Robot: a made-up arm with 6 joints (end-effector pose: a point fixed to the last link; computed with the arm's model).
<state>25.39 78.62 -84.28 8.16 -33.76 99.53</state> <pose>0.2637 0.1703 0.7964 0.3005 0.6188 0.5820 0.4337</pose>
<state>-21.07 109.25 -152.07 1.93 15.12 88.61</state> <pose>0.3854 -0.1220 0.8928 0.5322 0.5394 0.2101 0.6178</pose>
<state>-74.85 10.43 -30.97 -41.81 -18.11 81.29</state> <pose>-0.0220 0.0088 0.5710 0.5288 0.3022 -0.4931 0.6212</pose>
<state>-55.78 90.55 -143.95 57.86 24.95 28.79</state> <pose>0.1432 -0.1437 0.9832 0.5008 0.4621 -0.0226 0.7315</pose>
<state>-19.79 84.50 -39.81 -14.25 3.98 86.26</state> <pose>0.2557 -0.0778 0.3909 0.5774 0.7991 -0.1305 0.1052</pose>
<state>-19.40 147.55 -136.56 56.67 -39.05 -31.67</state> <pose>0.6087 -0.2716 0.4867 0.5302 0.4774 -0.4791 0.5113</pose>
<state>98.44 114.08 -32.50 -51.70 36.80 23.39</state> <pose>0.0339 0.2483 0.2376 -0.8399 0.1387 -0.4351 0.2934</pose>
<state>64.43 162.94 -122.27 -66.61 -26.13 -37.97</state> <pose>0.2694 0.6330 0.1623 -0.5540 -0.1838 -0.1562 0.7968</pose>
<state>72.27 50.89 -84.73 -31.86 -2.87 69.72</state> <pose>0.0214 0.1431 0.8327 -0.0538 0.6075 0.4211 0.6714</pose>
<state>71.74 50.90 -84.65 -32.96 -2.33 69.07</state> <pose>0.0245 0.1433 0.8311 -0.0524 0.6059 0.4050 0.6827</pose>
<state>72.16 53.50 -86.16 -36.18 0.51 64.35</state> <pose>0.0372 0.1618 0.8288 -0.0641 0.6007 0.3421 0.7198</pose>
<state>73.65 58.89 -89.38 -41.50 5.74 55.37</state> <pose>0.0591 0.1994 0.8242 -0.0937 0.5816 0.2288 0.7750</pose>
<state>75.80 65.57 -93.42 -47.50 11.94 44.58</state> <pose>0.0818 0.2450 0.8167 -0.1363 0.5413 0.0962 0.8241</pose>
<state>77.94 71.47 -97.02 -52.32 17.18 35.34</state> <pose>0.0969 0.2853 0.8084 -0.1770 0.4930 -0.0117 0.8518</pose>
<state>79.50 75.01 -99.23 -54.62 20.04 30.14</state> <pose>0.1017 0.3103 0.8028 -0.2024 0.4617 -0.0656 0.8612</pose>
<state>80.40 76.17 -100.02 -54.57 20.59 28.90</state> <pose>0.0995 0.3199 0.8010 -0.2116 0.4555 -0.0702 0.8619</pose>
